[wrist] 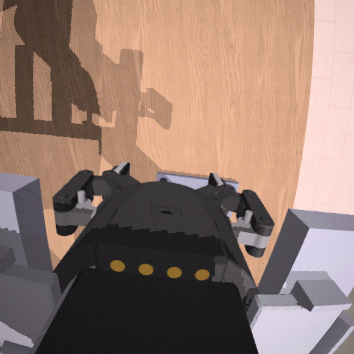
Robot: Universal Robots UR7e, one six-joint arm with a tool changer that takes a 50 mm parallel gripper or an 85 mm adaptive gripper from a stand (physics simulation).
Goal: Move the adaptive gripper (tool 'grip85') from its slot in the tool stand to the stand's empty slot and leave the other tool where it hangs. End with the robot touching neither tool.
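Places are measured from the arm's base along level axes (x ahead, y left, z up), in millimetres.
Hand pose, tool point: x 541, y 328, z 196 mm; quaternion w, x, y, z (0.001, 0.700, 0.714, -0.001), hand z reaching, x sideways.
Each offset is from my tool point to the top centre of the thing. "spot": to the spot under its first point. Level surfaces: height alone.
The adaptive gripper (pixel 169 174) hangs fingertips-away in the lower middle of the wrist view, between grey parts of the tool stand (pixel 283 257). Its two fingers are spread wide, with nothing between them, so it is open. A black block (pixel 145 315) at the wrist end covers the near part of the gripper's body. A row of gold contacts @(42 mm back, 3 mm right, 2 mm down) (pixel 146 269) shows at the block's far edge; whether the two are coupled is hidden. The other tool and the empty slot do not show.
Grey stand blocks (pixel 33 220) (pixel 320 247) rise close on both sides of the gripper. A pale blue-grey plate @(spot: 40 mm ahead, 49 mm left, 288 mm down) (pixel 197 181) lies beyond the fingertips. The wooden table @(300 mm down) (pixel 225 75) carries shadows at the upper left and ends at the right, where pale tiled floor (pixel 332 100) shows.
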